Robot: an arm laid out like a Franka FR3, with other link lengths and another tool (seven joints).
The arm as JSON. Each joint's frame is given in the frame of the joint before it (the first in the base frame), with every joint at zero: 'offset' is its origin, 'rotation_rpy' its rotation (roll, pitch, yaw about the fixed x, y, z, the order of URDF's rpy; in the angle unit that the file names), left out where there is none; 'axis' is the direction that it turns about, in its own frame. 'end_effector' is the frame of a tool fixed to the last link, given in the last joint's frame.
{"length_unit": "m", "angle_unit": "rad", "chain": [
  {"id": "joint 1", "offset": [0.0, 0.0, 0.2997], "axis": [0.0, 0.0, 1.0]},
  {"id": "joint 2", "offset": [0.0, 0.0, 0.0], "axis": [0.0, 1.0, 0.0]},
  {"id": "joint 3", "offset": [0.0, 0.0, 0.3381], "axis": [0.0, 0.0, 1.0]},
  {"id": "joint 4", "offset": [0.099, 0.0, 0.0], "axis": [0.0, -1.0, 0.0]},
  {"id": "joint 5", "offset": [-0.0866, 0.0, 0.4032], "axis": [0.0, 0.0, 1.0]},
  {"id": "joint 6", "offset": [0.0, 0.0, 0.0], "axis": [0.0, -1.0, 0.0]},
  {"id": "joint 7", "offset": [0.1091, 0.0, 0.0], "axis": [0.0, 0.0, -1.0]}
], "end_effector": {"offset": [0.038, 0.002, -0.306], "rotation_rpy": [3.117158, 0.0, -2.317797]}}
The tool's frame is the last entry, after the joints.
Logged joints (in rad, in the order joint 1, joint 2, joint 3, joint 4, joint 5, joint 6, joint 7), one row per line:
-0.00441, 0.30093, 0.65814, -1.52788, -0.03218, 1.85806, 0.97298
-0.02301, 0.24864, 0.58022, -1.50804, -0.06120, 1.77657, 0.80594
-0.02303, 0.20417, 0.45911, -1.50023, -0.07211, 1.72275, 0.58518
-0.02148, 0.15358, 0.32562, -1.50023, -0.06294, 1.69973, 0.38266
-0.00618, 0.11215, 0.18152, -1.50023, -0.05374, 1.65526, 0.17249
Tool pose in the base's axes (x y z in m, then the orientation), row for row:
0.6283, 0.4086, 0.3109, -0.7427, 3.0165, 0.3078
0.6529, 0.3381, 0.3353, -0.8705, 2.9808, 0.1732
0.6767, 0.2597, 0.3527, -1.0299, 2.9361, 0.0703
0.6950, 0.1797, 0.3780, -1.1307, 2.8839, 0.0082
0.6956, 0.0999, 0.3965, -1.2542, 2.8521, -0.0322
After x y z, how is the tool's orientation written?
As a rotation vector, in radians.
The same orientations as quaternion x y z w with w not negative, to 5 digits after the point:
-0.23790, 0.96622, 0.09859, 0.00990
-0.27986, 0.95830, 0.05568, 0.01573
-0.33088, 0.94329, 0.02259, 0.01465
-0.36493, 0.93077, 0.00265, 0.02197
-0.40249, 0.91528, -0.01033, 0.01287

